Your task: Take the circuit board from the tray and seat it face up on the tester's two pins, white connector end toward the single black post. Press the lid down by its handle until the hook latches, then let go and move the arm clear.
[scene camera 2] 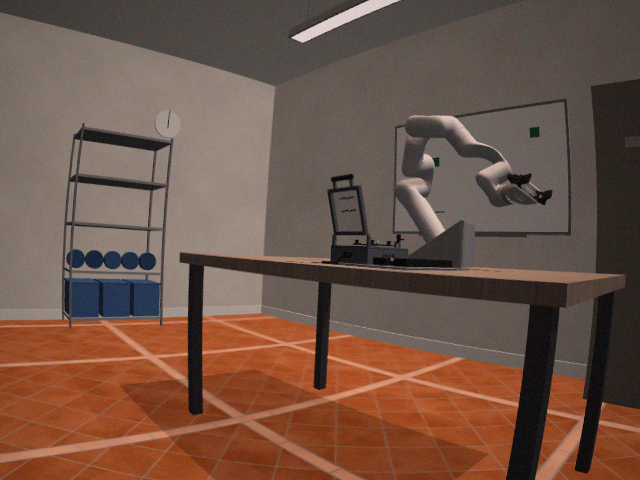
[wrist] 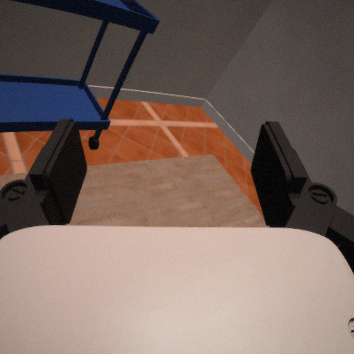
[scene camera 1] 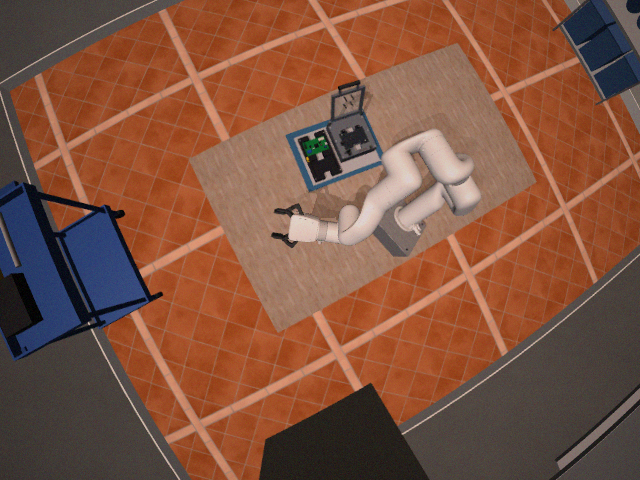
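Pixels of known places: gripper, fingertip midpoint: (scene camera 2: 540,186) (wrist: 168,143) (scene camera 1: 272,223); arm's base at its link origin: (scene camera 2: 439,243) (scene camera 1: 404,219).
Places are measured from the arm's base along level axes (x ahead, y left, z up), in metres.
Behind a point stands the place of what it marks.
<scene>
The green circuit board (scene camera 1: 315,146) @[x 0.502, y 0.145, z -0.069 m] lies in one end of the black tray (scene camera 1: 324,169) @[x 0.387, y 0.167, z -0.075 m], left of the tester in the first scene view. The grey tester (scene camera 1: 337,140) @[x 0.465, y 0.052, z -0.033 m] (scene camera 2: 349,254) @[x 0.552, y -0.024, z -0.060 m] has its lid (scene camera 1: 332,107) @[x 0.567, y 0.032, z 0.086 m] (scene camera 2: 362,210) @[x 0.570, y 0.033, z 0.073 m] standing open, with the black handle (scene camera 1: 348,86) @[x 0.575, y -0.036, z 0.179 m] (scene camera 2: 342,178) @[x 0.589, y -0.035, z 0.172 m] at its top. The board's connector end and the tester's pins are too small to tell apart. My gripper (scene camera 1: 278,224) @[x 0.264, y 0.495, z 0.176 m] (scene camera 2: 531,187) @[x 0.264, y 0.495, z 0.176 m] (wrist: 168,143) @[x 0.264, y 0.495, z 0.176 m] is wide open with nothing between its fingers. It is held high above the table, away from the tray and tester.
The tray and tester stand on a blue-edged mat (scene camera 1: 301,174) @[x 0.426, y 0.268, z -0.092 m] on the wooden table (scene camera 1: 248,170) @[x 0.572, y 0.467, z -0.092 m] (scene camera 2: 516,281) @[x 0.766, y 0.575, z -0.095 m]. My arm's grey base (scene camera 1: 395,240) @[x -0.044, y 0.114, z 0.081 m] (scene camera 2: 467,242) @[x 0.010, y 0.132, z 0.007 m] stands near them. A blue cart (scene camera 1: 105,258) (wrist: 45,102) is beyond the table. A shelf rack (scene camera 2: 121,139) stands by the wall.
</scene>
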